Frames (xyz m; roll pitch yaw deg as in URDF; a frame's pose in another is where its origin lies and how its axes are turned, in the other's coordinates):
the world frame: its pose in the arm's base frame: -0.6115 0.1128 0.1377 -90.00 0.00 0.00
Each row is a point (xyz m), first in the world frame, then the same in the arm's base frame.
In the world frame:
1: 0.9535 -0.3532 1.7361
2: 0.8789 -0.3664 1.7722
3: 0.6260 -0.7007 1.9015
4: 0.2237 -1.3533 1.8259
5: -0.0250 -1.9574 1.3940
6: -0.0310 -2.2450 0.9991
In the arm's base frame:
1: 0.3420 1.8489 0.4909
2: 0.2674 1.8850 0.5041
3: 0.0145 2.0143 0.8384
4: -0.3878 1.9387 1.4910
5: -0.6365 1.5068 2.0951
6: -0.6425 1.1119 2.3827

